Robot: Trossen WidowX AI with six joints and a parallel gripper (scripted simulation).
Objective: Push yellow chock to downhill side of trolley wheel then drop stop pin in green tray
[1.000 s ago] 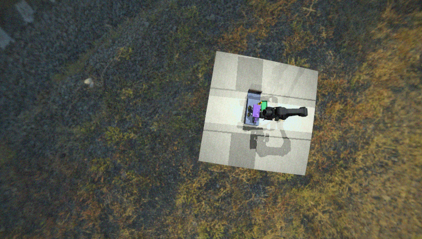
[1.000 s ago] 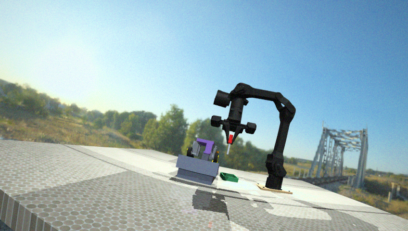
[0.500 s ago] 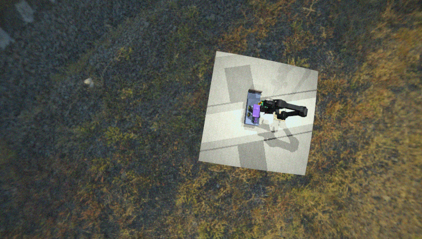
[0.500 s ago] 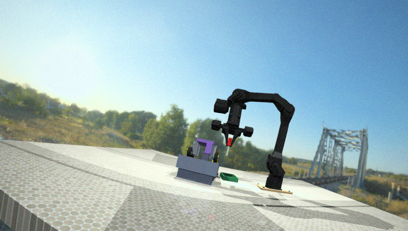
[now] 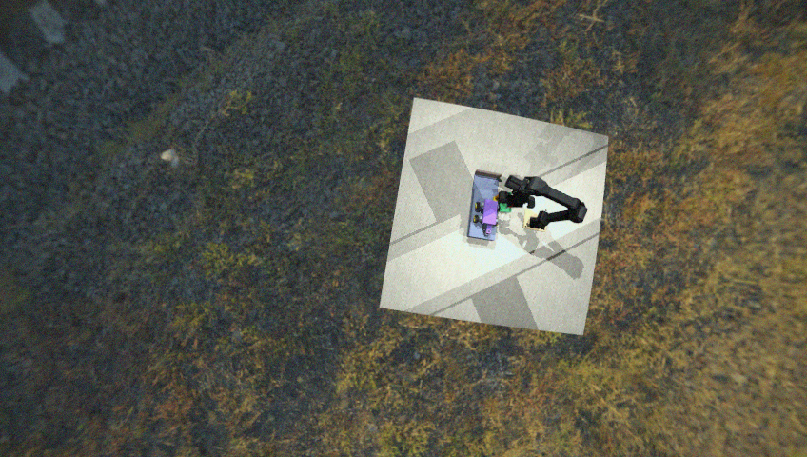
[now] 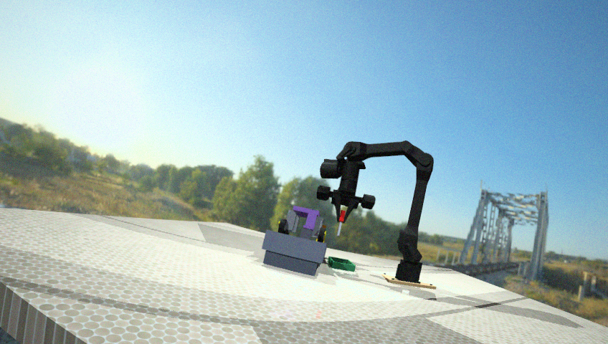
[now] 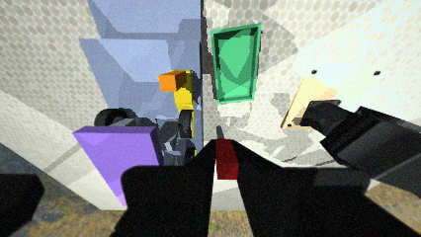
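Right now my gripper tip is 30 mm past the tray, 40 mm to the left of it and 150 mm above it. Round my gripper tip: yellow chock: 50 mm ahead, 30 mm to the right, 60 mm below; purple trolley: 110 mm ahead, 50 mm to the left, 40 mm below; red-headed stop pin: right at my gripper tip.
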